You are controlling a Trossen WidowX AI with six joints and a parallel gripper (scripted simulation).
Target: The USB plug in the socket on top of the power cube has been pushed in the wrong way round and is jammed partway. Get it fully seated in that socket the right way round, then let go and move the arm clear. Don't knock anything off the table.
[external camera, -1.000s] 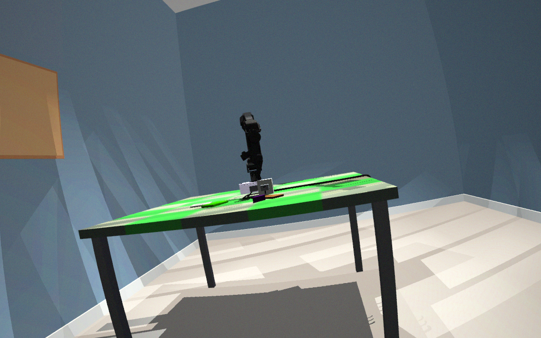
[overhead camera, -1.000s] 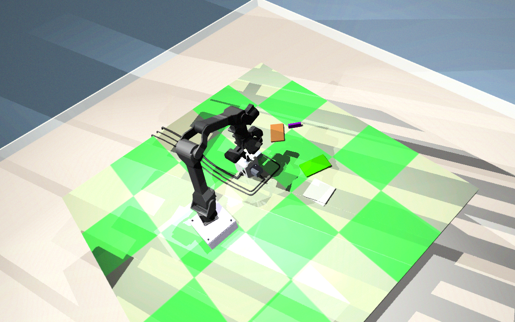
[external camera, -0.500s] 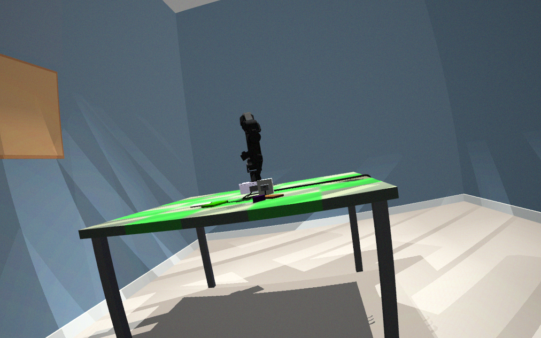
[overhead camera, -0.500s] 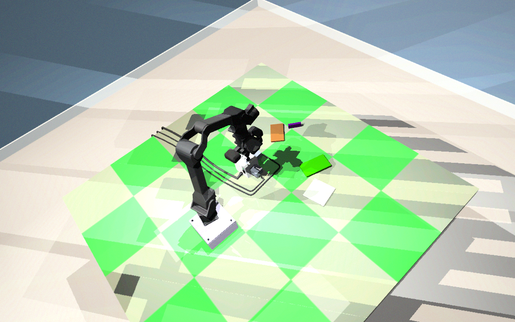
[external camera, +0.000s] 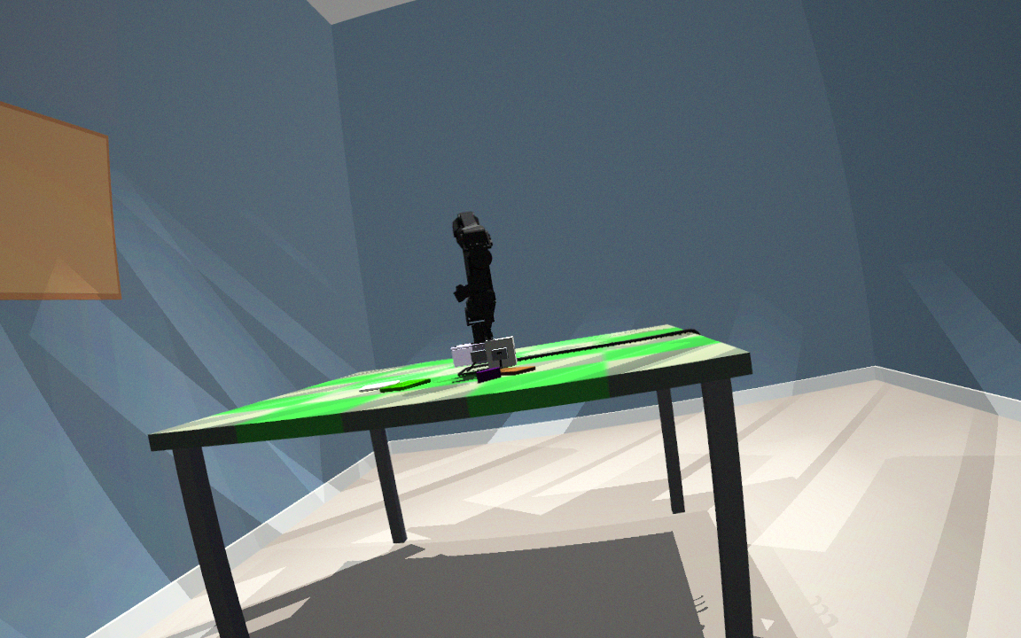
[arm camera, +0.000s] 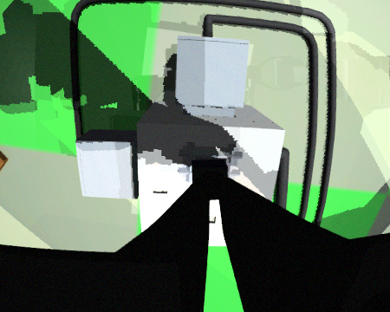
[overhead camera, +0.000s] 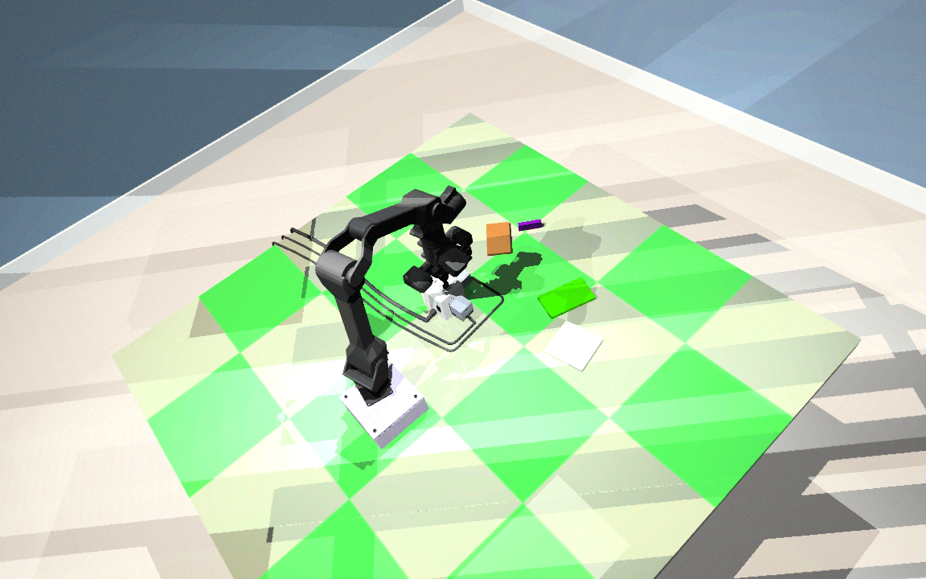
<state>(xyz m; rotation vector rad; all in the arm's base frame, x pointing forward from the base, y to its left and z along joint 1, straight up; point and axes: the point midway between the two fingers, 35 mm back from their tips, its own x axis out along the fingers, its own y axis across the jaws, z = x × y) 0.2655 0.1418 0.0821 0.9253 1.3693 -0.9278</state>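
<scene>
My gripper tip is now 4 cm above the metal socket frame. From my gripper tip the other things lie so: green pad 25 cm ahead, 15 cm to the right, 11 cm below; then orange block 21 cm ahead, 12 cm to the left, 11 cm below; then dark USB plug 2 cm below.
</scene>
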